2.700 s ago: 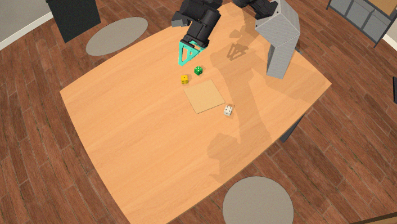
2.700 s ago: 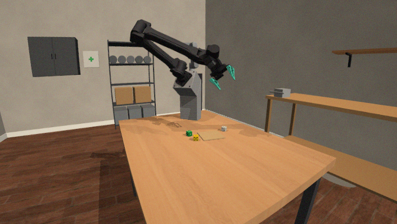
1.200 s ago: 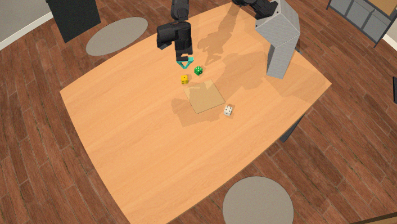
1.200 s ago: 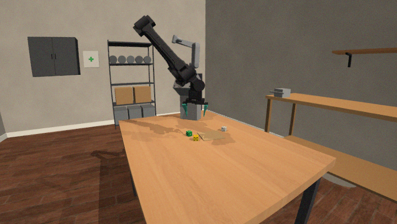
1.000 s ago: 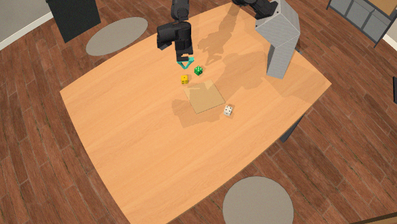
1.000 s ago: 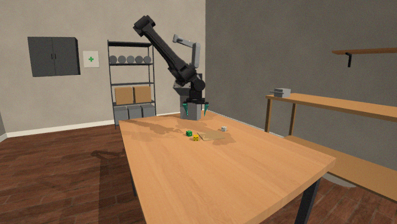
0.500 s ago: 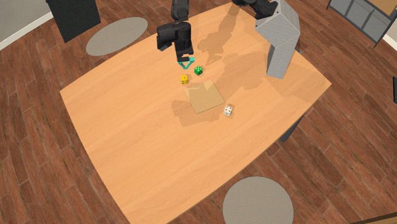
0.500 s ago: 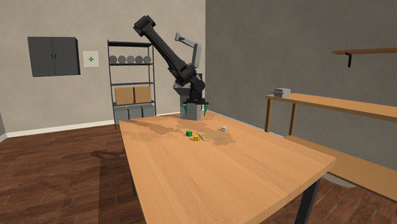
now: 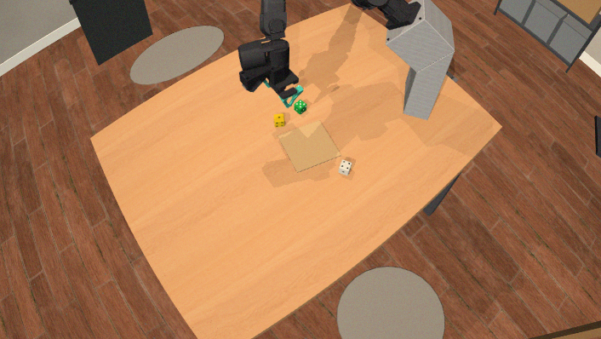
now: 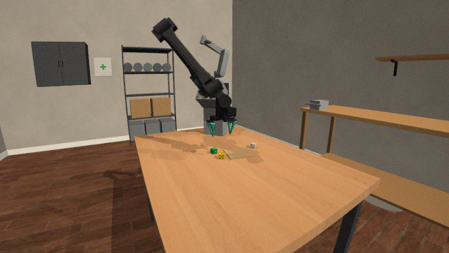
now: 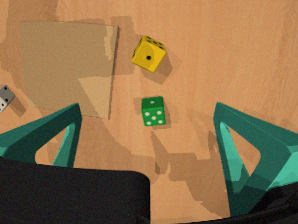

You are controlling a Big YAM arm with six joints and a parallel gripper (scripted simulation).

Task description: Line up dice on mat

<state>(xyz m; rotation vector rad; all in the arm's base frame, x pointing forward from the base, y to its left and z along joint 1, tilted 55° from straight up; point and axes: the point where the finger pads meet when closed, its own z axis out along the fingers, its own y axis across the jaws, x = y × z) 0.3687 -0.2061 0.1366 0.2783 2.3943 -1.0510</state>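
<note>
My gripper is now 120 mm above the yellow die. The rest, counted from my hand: green die 80 mm behind, 30 mm to the left, 120 mm below; then tan mat 30 mm ahead, 120 mm to the left, 130 mm below; then white die 50 mm ahead, 240 mm to the left, 120 mm below.
</note>
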